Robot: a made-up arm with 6 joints.
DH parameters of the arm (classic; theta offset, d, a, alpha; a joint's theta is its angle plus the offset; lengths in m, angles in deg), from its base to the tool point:
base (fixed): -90 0.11 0 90
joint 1: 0 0.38 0.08 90
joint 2: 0 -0.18 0.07 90
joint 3: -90 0 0.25 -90
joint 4: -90 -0.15 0.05 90
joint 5: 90 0.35 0.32 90
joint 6: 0 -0.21 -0.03 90
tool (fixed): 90 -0.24 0 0
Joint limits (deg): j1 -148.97..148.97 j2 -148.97..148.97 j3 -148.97..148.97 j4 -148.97..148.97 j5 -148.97..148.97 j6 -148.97..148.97
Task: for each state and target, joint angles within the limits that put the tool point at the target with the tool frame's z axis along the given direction. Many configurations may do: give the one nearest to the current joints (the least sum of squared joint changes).
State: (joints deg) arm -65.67 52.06 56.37 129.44 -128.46 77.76
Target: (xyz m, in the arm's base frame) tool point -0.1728 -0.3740 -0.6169 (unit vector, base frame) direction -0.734 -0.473 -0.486
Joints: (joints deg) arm -88.60 5.22 69.41 117.23 -104.18 72.84
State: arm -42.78 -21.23 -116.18 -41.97 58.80 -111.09
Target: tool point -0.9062 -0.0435 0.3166 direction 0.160 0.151 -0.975
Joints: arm -82.65 3.71 -95.64 -30.57 60.68 -131.77
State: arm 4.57 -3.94 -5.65 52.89 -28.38 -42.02
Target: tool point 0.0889 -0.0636 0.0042 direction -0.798 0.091 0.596
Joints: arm 2.21 -48.19 20.98 54.02 -1.10 -54.31
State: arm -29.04 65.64 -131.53 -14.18 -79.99 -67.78
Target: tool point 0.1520 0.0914 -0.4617 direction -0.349 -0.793 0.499
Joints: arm -59.29 44.41 -143.69 49.54 -113.63 -112.00
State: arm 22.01 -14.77 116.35 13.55 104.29 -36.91
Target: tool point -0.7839 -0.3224 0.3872 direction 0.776 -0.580 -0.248
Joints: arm -26.66 -51.72 86.02 -3.32 66.64 4.45
